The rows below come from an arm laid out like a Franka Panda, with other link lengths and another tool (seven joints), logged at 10 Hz.
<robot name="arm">
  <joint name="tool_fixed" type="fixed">
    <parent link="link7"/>
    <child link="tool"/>
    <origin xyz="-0.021 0.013 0.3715" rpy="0 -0.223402 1.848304"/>
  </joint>
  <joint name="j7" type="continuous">
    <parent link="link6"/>
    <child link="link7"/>
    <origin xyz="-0.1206 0 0" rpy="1.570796 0 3.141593"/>
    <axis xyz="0 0 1"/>
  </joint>
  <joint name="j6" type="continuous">
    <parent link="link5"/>
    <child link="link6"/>
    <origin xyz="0 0 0" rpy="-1.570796 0 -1.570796"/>
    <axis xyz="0 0 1"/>
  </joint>
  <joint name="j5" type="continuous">
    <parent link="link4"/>
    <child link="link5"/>
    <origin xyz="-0.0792 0.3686 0" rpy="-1.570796 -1.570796 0"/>
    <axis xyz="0 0 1"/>
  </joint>
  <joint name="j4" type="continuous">
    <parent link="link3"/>
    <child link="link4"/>
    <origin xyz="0 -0.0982 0" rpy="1.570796 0 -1.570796"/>
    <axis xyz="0 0 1"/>
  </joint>
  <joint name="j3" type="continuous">
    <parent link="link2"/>
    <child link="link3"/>
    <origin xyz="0 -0.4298 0" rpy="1.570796 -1.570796 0"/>
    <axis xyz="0 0 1"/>
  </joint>
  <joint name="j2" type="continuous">
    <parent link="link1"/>
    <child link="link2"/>
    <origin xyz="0 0 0" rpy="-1.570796 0 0"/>
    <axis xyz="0 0 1"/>
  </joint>
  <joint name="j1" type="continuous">
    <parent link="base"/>
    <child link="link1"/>
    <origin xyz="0 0 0.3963" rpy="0 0 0"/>
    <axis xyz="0 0 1"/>
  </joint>
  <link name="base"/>
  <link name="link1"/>
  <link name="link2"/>
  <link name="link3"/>
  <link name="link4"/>
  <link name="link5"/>
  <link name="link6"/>
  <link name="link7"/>
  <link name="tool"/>
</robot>
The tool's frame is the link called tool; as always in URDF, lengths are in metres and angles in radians. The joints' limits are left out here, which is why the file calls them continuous.
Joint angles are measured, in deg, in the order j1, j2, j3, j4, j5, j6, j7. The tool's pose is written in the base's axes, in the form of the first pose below.
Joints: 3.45, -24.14, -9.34, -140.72, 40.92, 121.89, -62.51
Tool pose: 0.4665 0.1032 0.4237 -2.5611 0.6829 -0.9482
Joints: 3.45, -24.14, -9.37, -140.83, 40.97, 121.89, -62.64
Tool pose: 0.4659 0.1032 0.4228 -2.5612 0.6837 -0.9472
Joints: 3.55, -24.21, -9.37, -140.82, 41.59, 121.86, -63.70
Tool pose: 0.4669 0.1060 0.4250 -2.5439 0.6807 -0.9249
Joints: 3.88, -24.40, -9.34, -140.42, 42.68, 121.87, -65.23
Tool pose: 0.4712 0.1117 0.4332 -2.5085 0.6716 -0.8853
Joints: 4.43, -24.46, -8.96, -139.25, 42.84, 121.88, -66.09
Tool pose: 0.4780 0.1183 0.4452 -2.4831 0.6474 -0.8455
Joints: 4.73, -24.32, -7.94, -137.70, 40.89, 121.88, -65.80
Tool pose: 0.4835 0.1211 0.4535 -2.4958 0.6044 -0.8230
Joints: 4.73, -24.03, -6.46, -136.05, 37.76, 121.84, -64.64
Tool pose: 0.4877 0.1213 0.4587 -2.5319 0.5546 -0.8149
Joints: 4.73, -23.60, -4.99, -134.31, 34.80, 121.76, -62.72
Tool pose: 0.4929 0.1223 0.4645 -2.5680 0.5141 -0.8184
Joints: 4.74, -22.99, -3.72, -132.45, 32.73, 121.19, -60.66
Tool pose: 0.4974 0.1266 0.4713 -2.5958 0.4921 -0.8243
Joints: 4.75, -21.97, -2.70, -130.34, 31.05, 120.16, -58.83
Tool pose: 0.5023 0.1316 0.4768 -2.6230 0.4805 -0.8294
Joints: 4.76, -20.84, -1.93, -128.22, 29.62, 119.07, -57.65
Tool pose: 0.5079 0.1355 0.4818 -2.6454 0.4691 -0.8281
